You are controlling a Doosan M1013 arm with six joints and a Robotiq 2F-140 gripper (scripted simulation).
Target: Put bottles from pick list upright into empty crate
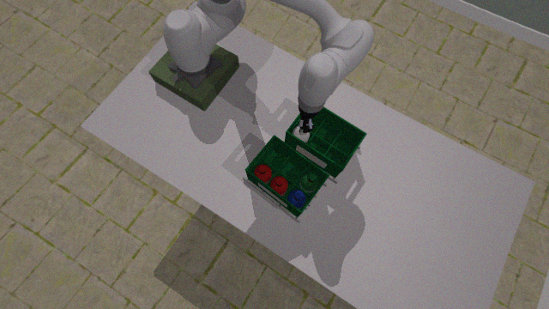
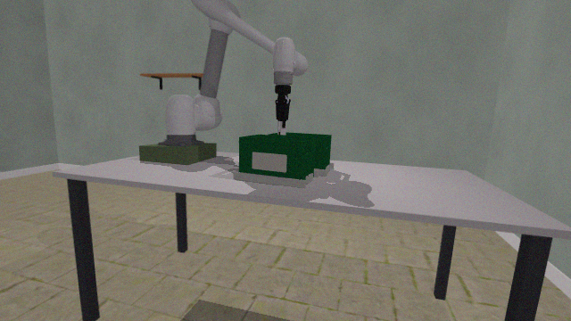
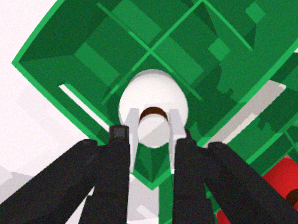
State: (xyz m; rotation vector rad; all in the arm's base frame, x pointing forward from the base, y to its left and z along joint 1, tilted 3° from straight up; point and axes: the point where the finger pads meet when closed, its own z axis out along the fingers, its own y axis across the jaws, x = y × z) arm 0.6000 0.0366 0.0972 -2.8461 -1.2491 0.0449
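Now: hand 80 mm above the white-capped bottle. Round my hand: green-capped bottle 150 mm ahead, 130 mm to the right, 120 mm below; pick list 100 mm ahead, 210 mm to the left, 200 mm below; blue bottle 160 mm ahead, 220 mm to the right, 120 mm below.
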